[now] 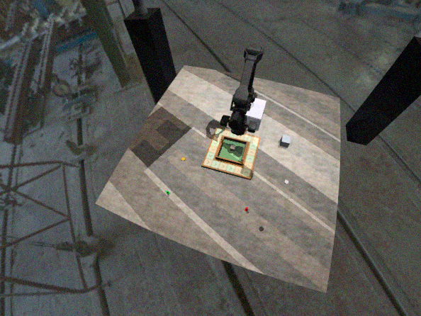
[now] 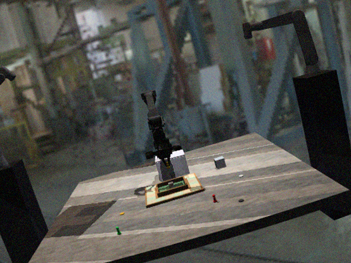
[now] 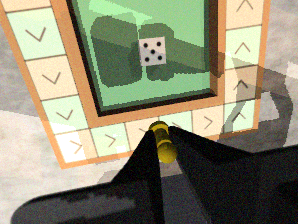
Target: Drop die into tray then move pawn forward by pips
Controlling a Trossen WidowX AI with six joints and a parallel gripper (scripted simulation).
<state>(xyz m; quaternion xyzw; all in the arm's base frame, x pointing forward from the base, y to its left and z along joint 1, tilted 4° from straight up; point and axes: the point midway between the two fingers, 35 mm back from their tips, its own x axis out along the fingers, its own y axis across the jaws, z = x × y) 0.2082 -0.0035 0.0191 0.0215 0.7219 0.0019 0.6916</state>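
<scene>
Right now the white die is 9 cm below my gripper tip, 5 cm ahead of it and 1 cm to the right of it. From my gripper tip the other things lie so: grey cube: 28 cm to the left, 9 cm below, 8 cm behind; then yellow pawn: 1 cm above; then yellow disc: 28 cm to the right, 18 cm ahead, 11 cm below.
</scene>
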